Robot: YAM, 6 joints.
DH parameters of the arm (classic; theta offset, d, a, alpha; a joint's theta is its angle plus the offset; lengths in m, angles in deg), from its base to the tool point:
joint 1: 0 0.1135 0.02 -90
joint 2: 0 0 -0.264 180
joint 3: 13.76 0 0.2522 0
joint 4: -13.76 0 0.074 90
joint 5: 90 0 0 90
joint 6: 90 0.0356 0 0
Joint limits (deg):
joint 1: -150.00..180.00
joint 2: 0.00..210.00
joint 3: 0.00..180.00
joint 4: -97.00..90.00
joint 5: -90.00..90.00
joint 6: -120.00..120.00
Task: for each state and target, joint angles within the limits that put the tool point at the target. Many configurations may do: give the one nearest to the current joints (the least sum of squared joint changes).
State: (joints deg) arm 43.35 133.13 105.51 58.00 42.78 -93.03
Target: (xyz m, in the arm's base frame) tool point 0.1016 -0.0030 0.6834
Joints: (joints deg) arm 13.56 85.88 130.74 65.73 48.69 -93.03
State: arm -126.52 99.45 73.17 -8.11 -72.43 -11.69
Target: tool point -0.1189 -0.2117 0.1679
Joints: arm -127.48 84.17 38.92 -22.00 -75.40 -11.69
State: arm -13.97 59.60 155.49 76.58 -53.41 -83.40
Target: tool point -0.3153 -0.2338 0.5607
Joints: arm 39.55 48.23 158.69 45.63 -35.13 -83.40
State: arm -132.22 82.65 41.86 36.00 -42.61 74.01
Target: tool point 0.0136 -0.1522 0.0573
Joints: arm -95.11 88.93 4.56 26.46 -49.57 74.01
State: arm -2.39 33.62 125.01 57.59 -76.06 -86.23
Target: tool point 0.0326 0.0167 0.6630
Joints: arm -25.96 64.68 110.50 51.96 -55.35 -86.23
